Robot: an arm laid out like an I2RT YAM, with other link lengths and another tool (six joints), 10 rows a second.
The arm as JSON. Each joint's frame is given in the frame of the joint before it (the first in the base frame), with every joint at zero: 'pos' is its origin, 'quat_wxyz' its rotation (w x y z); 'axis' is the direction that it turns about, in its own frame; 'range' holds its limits. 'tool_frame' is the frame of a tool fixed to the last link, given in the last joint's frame.
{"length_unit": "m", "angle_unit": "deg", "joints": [
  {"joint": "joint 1", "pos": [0.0, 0.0, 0.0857], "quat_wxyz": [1.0, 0.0, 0.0, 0.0], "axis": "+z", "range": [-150.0, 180.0]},
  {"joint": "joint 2", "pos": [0.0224, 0.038, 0.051], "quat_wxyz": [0.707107, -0.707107, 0.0, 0.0], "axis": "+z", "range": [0.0, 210.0]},
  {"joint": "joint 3", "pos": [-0.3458, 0.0, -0.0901], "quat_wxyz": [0.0, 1.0, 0.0, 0.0], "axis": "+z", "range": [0.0, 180.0]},
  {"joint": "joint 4", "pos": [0.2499, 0.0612, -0.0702], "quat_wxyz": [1.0, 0.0, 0.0, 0.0], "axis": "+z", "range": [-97.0, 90.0]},
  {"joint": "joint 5", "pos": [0.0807, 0.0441, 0.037], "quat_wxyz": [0.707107, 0.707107, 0.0, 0.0], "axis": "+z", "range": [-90.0, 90.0]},
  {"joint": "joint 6", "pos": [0.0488, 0.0, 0.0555], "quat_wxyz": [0.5, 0.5, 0.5, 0.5], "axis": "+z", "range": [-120.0, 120.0]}
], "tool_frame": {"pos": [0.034, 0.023, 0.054], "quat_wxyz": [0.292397, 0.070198, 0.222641, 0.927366]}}
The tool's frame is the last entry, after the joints.
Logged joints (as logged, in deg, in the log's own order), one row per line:
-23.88 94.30 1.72 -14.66 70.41 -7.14
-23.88 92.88 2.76 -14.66 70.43 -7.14
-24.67 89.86 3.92 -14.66 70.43 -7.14
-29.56 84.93 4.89 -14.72 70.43 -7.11
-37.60 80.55 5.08 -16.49 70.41 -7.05
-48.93 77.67 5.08 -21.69 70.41 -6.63
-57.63 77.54 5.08 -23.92 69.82 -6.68
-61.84 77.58 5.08 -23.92 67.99 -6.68
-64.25 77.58 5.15 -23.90 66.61 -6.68
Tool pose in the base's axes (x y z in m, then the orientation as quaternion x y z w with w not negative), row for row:
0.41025 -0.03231 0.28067 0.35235 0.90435 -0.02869 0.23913
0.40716 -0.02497 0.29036 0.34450 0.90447 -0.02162 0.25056
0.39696 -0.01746 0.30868 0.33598 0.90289 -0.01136 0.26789
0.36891 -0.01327 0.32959 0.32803 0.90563 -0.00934 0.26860
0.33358 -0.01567 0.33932 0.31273 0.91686 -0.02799 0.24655
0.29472 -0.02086 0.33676 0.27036 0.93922 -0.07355 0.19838
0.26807 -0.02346 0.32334 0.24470 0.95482 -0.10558 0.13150
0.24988 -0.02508 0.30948 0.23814 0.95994 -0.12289 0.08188
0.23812 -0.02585 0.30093 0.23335 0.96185 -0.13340 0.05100
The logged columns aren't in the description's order. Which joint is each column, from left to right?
Columns, left to right: joint 4, joint 2, joint 1, joint 6, joint 3, joint 5.
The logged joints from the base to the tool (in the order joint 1, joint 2, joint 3, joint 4, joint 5, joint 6), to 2 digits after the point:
1.72 94.30 70.41 -23.88 -7.14 -14.66
2.76 92.88 70.43 -23.88 -7.14 -14.66
3.92 89.86 70.43 -24.67 -7.14 -14.66
4.89 84.93 70.43 -29.56 -7.11 -14.72
5.08 80.55 70.41 -37.60 -7.05 -16.49
5.08 77.67 70.41 -48.93 -6.63 -21.69
5.08 77.54 69.82 -57.63 -6.68 -23.92
5.08 77.58 67.99 -61.84 -6.68 -23.92
5.15 77.58 66.61 -64.25 -6.68 -23.90

